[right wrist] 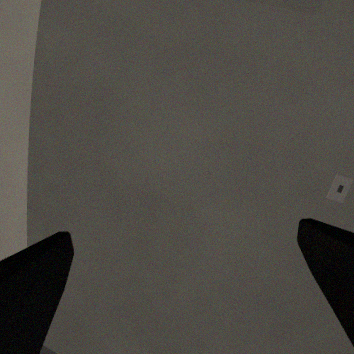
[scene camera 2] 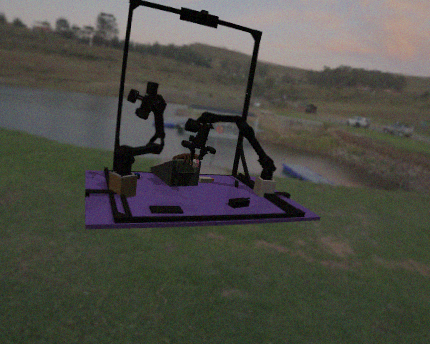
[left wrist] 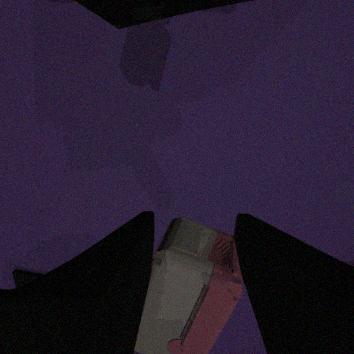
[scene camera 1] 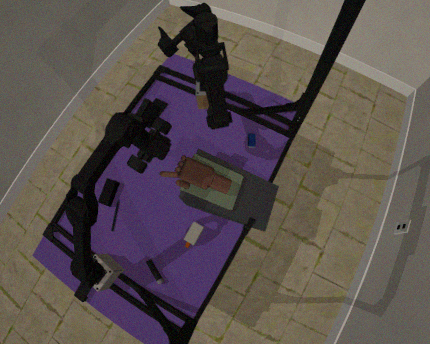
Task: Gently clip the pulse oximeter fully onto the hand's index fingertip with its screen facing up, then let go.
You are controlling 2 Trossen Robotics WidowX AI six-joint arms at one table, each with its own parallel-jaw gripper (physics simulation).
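Places are measured from the left arm's base along level axes (x up, y ahead, z left), in millimetres.
Pixels of known places: left gripper, fingertip midpoint: [left wrist: 194, 223]; right gripper, fingertip midpoint: [right wrist: 186, 236] [scene camera 2: 144, 101] [scene camera 1: 169, 17]; left arm's base, link origin: [scene camera 2: 266, 178] [scene camera 1: 96, 272]; right arm's base, link origin: [scene camera 2: 123, 173] [scene camera 1: 207, 85].
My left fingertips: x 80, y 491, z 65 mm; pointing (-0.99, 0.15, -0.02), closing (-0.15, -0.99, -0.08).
Ahead of a thing's pixels: the offset from my left fingertips to its top centre. "spot": to the spot under its first point.
The brown hand [scene camera 1: 197, 172] [scene camera 2: 185, 157] lies on the pale green pad {spot: dx -87, dy +86, dz -297 mm} [scene camera 1: 240, 186] of a dark wedge stand, its index finger [scene camera 1: 168, 174] reaching out to the left in scene camera 1. My left gripper [scene camera 1: 150, 145] [scene camera 2: 198, 154] [left wrist: 194, 223] is shut on the pulse oximeter {dx +20, dy -1, dz +33 mm} [scene camera 2: 196, 163] [left wrist: 180, 290], which shows a grey-white half and a pink half between the fingers. In scene camera 1 the gripper is up and left of the index fingertip and hides the oximeter. Contact with the finger cannot be told. My right gripper [scene camera 1: 171, 19] [scene camera 2: 136, 104] [right wrist: 186, 236] is open, empty and raised far from the hand.
A blue item {dx -153, dy +300, dz -213 mm} [scene camera 1: 251, 139] lies beyond the stand [scene camera 1: 257, 202]. A white box with an orange part {dx -158, dy -162, dz -252 mm} [scene camera 1: 193, 233], a dark cylinder {dx -158, dy -364, dz -219 mm} [scene camera 1: 154, 271], a thin pen {dx -176, dy -296, dz +63 mm} [scene camera 1: 115, 216] and a black box {dx -150, dy -242, dz +147 mm} [scene camera 1: 109, 192] [scene camera 2: 239, 202] lie on the purple mat. A flat dark item {dx -178, dy +165, dz +247 mm} [scene camera 2: 166, 209] also lies there.
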